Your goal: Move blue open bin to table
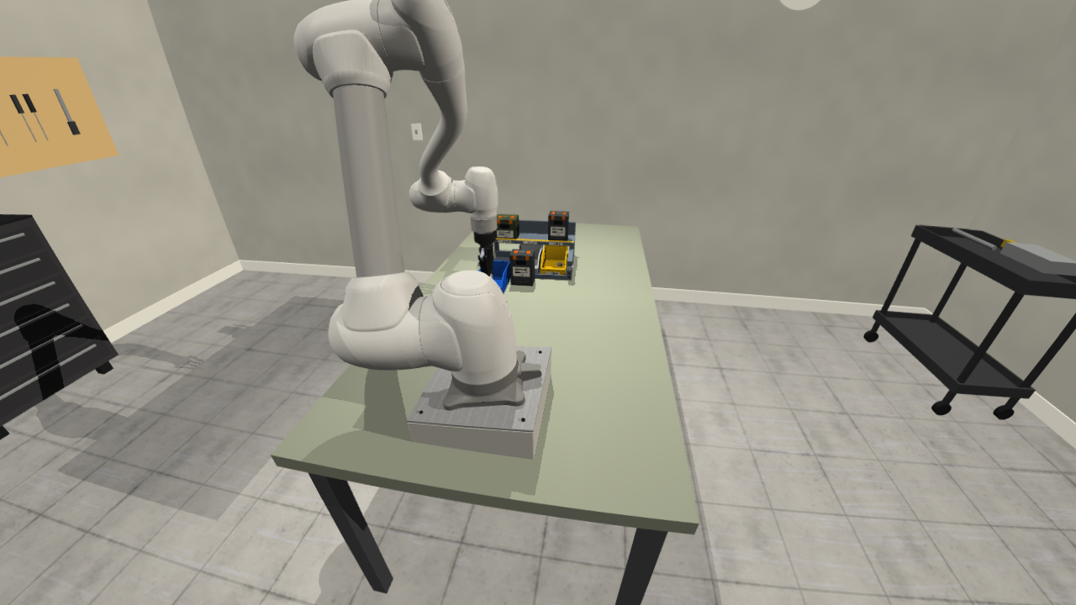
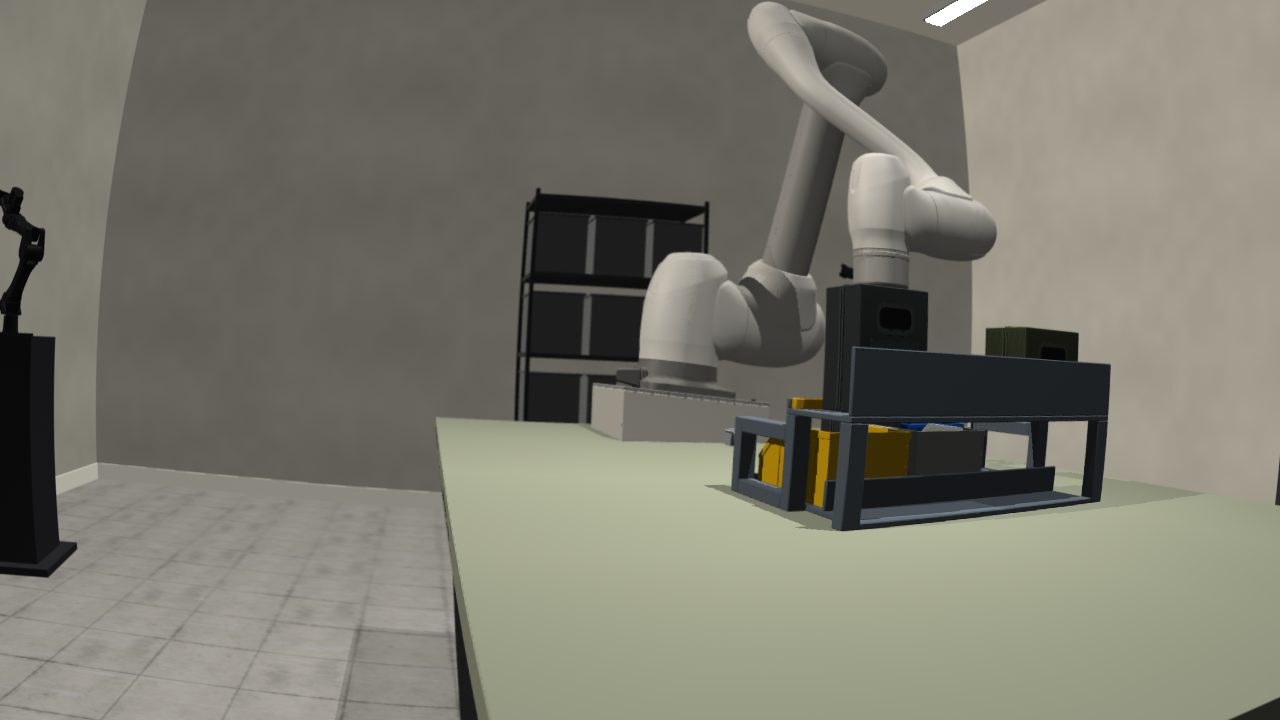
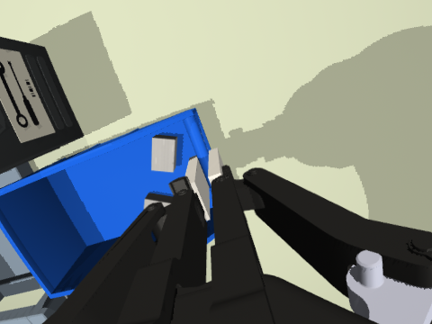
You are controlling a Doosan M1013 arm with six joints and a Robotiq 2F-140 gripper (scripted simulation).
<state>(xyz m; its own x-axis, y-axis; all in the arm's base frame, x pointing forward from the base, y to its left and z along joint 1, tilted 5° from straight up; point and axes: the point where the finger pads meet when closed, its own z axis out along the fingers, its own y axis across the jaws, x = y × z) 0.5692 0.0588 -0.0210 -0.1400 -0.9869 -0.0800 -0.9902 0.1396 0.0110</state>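
The blue open bin is 80 mm ahead of my hand, 20 mm below it and 10 mm to the right of it. The rest, counted from my hand: yellow bin: 260 mm to the right, 240 mm ahead, 20 mm below; then grey bin: 250 mm ahead, 150 mm to the right, 20 mm below.
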